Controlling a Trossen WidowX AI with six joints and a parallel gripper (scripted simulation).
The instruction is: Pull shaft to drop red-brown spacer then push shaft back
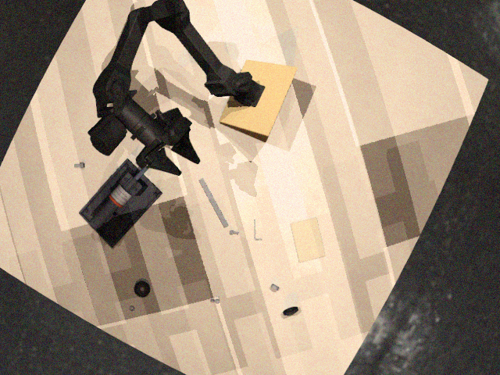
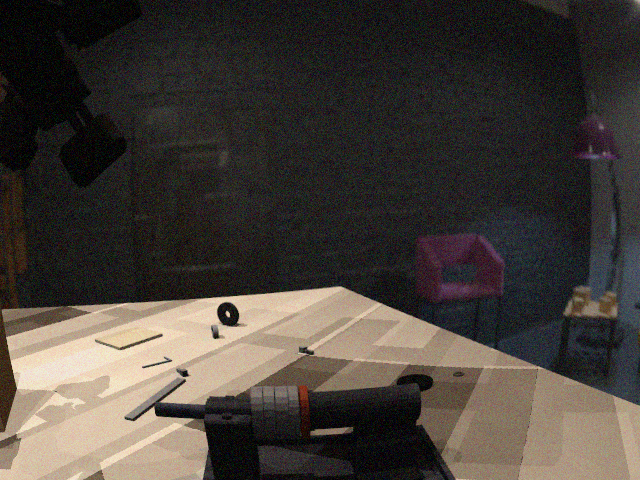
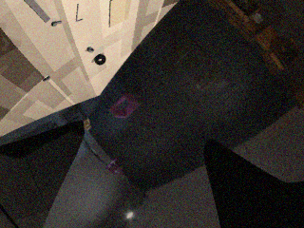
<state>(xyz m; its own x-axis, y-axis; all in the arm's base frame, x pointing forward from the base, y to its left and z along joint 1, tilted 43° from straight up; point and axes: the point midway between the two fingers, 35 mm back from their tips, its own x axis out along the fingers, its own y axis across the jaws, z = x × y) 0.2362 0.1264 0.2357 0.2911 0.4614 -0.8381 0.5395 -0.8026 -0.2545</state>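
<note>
The grey-blue shaft is 14 cm ahead of my gripper tip, 18 cm to the right of it and 26 cm below it. Also, from my gripper tip: grey flat bar: 7 cm ahead, 6 cm to the left, 34 cm below; then thin pin: 10 cm ahead, 22 cm to the left, 34 cm below; then red-brown spacer: 18 cm ahead, 19 cm to the right, 26 cm below.
</note>
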